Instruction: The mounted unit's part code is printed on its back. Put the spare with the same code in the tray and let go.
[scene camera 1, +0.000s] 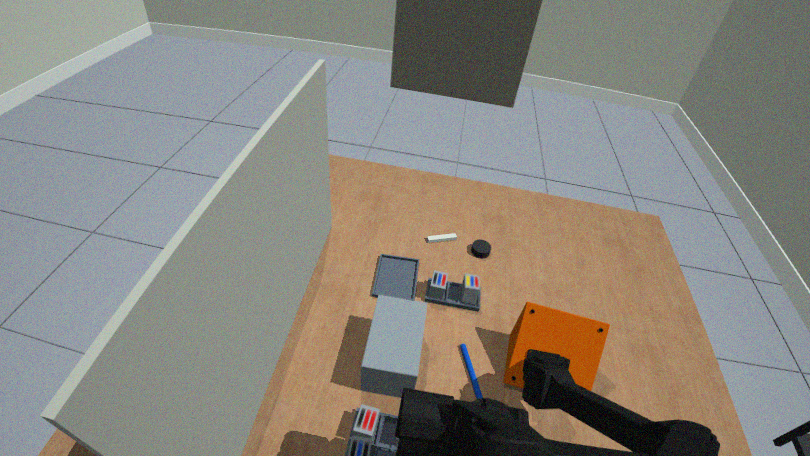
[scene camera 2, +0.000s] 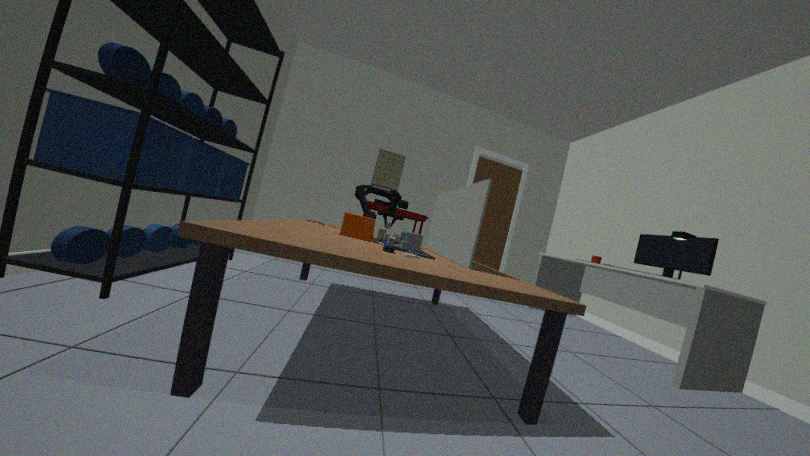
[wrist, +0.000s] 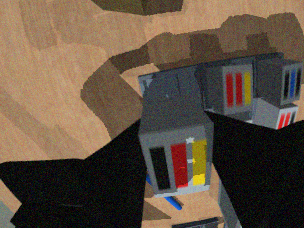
Scene:
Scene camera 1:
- rack: 452, 297
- tall grey box: 391, 361
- partition wall: 188, 356

